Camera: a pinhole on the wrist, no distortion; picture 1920 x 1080 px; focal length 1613.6 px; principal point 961.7 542.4 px. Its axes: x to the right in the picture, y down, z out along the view. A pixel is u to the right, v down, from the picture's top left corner.
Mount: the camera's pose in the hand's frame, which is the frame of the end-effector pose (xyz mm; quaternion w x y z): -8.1 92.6 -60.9 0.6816 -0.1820 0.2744 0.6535
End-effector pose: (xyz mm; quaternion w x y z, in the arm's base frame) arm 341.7 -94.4 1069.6 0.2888 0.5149 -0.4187 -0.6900
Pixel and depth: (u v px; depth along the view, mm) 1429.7 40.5 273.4
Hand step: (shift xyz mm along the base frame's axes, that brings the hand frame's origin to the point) -135.3 -218.8 233.6
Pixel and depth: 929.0 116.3 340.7
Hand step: -238.7 -188.0 215.0
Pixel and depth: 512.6 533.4 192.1
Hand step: -127.6 -62.3 151.4
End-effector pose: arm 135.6 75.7 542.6 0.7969 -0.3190 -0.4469 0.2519
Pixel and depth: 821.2 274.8 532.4
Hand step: -298.3 459.6 -40.2
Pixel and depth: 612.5 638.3 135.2
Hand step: -72.2 121.6 -84.9
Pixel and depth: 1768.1 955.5 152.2
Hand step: -55.4 152.7 -190.2
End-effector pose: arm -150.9 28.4 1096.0 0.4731 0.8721 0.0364 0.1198
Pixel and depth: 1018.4 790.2 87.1
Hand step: -14.9 -89.2 118.9
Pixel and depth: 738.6 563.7 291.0
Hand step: 61.9 -282.5 102.5
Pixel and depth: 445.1 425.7 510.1
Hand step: 187.9 -485.7 14.8
